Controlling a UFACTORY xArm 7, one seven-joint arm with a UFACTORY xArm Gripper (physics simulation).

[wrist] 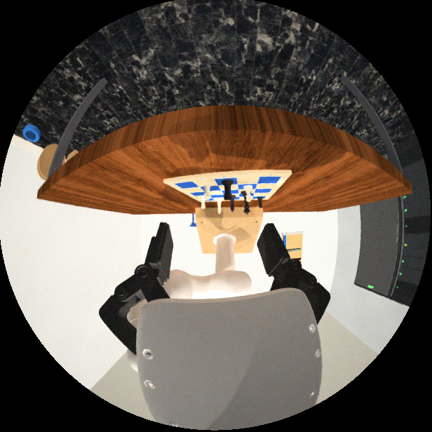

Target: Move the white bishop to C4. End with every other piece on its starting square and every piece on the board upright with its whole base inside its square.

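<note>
The chessboard [250,174], blue and cream, lies on the table and shows small and at a low angle in the wrist view. White pieces [206,192] [247,192] and black pieces [228,189] [246,204] stand on it, several overlapping. Two more thin white pieces [203,202] [219,206] show at its far side. Which white piece is the bishop I cannot tell, and the square labels are too small to read. My gripper [217,233] is open with its fingers wide apart and nothing between them. It is apart from the board and pieces, which appear above the fingertips in the view.
The brown wooden table [120,175] has a curved near edge. Beyond the board are a wooden stand [207,240] and the pale robot arm [225,257]. A dark cabinet [380,245] stands at the right. A blue round object [31,133] is at the far left.
</note>
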